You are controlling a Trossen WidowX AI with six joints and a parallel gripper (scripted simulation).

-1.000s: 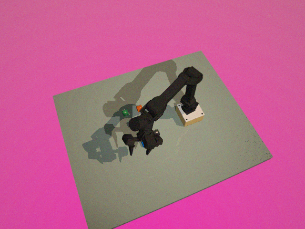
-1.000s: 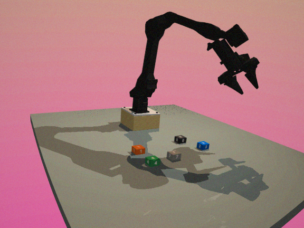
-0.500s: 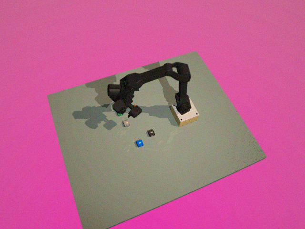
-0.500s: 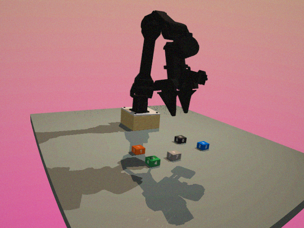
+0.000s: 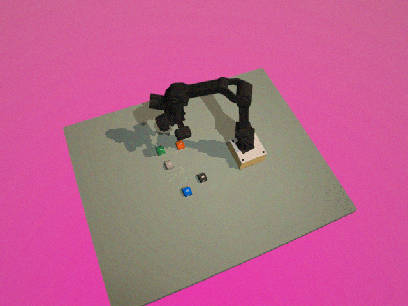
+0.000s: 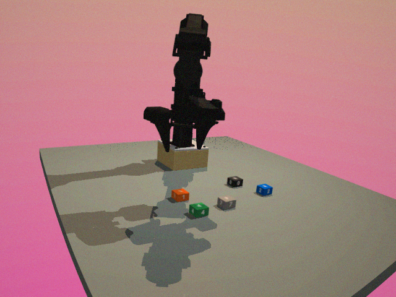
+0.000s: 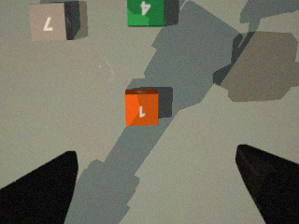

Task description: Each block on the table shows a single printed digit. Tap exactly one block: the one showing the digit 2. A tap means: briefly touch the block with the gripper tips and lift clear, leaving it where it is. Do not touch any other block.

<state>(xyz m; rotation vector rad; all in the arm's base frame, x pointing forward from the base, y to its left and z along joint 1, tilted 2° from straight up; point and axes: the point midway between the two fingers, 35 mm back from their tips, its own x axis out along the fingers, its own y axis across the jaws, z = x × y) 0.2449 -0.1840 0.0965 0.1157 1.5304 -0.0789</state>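
The blue block lies 230 mm to the left of my gripper tip, 120 mm below it and 80 mm ahead of it. Also, from my gripper tip: orange block (120 mm below, 10 mm to the left, 10 mm behind); green block (120 mm below, 80 mm ahead, 10 mm to the right); grey block (120 mm below, 80 mm to the left, 80 mm ahead).
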